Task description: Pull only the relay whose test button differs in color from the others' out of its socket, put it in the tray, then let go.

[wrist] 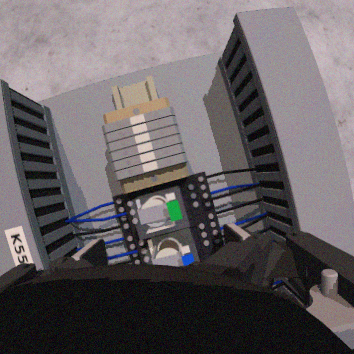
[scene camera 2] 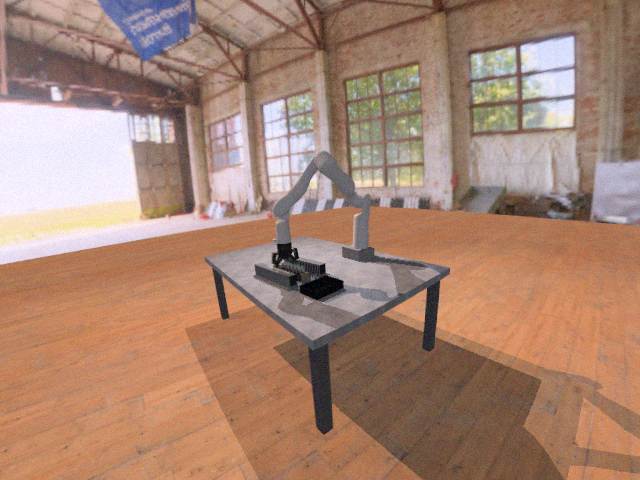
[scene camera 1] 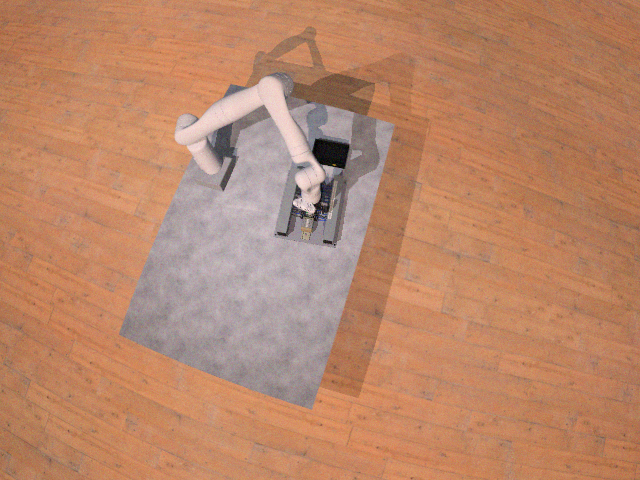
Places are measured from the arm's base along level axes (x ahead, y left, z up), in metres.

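Pixels of known places: gripper, between the fingertips: (wrist: 164, 245) (scene camera 2: 286, 269); arm's base, origin of its link: (scene camera 2: 360, 247) (scene camera 1: 212, 165).
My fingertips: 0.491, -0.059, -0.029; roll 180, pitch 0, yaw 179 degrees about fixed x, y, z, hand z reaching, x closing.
Observation:
For each thing: its top centre in the pictures, then the offset to it from my fingertips, as dx, dy, dz. Level surfaces: height alone.
- relay with a blue test button, centre of its top: (wrist: 174, 268) -0.006, +0.000, +0.038
- relay with a green test button, centre of its top: (wrist: 158, 214) -0.003, -0.029, +0.038
- black tray, centre of its top: (scene camera 2: 321, 283) (scene camera 1: 330, 151) -0.005, +0.292, +0.004
- grey terminal block, centre of its top: (wrist: 163, 141) -0.010, -0.070, +0.015
- grey table, height of its surface: dz -0.031
In the wrist view, a relay with a blue test button (wrist: 170, 254) sits in its socket, its lower part hidden by the gripper body. A relay with a green test button (wrist: 150, 214) sits in the socket just above it in the picture. Any further relays are hidden. My gripper (wrist: 164, 245) (scene camera 2: 285, 261) is open and empty, low over the socket row, with one fingertip on each side of the blue-button relay; the exact height is hard to tell. The black tray (scene camera 1: 331, 141) (scene camera 2: 330, 292) stands at the end of the panel.
Two grey slotted ducts (wrist: 265, 100) (wrist: 30, 165) flank the sockets, with blue and black wires running to them. A grey terminal block (wrist: 165, 142) with tan end pieces sits beside the green-button relay. The panel lies on the grey table (scene camera 1: 232, 289) (scene camera 2: 320, 330).

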